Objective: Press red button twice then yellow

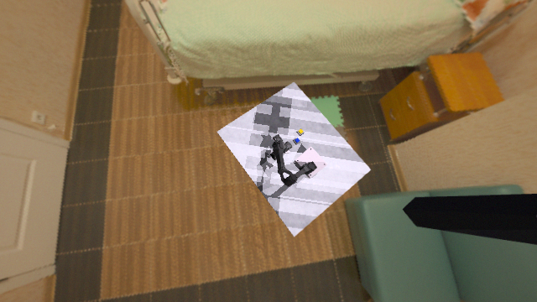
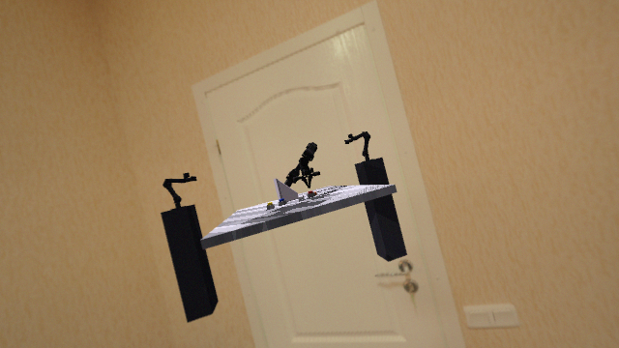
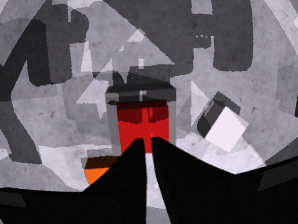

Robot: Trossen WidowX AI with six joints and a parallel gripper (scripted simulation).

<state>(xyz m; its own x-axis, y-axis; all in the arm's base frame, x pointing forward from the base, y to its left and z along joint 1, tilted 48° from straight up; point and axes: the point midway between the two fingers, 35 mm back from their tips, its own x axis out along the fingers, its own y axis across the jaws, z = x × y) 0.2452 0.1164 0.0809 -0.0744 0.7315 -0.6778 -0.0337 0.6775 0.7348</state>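
My gripper tip is now 30 mm above the red button. Also, from my gripper tip: small orange piece: 60 mm behind, 50 mm below, 30 mm to the left; yellow button: 280 mm to the right, 60 mm ahead, 30 mm below; blue button: 200 mm to the right, 30 mm below, 10 mm ahead.
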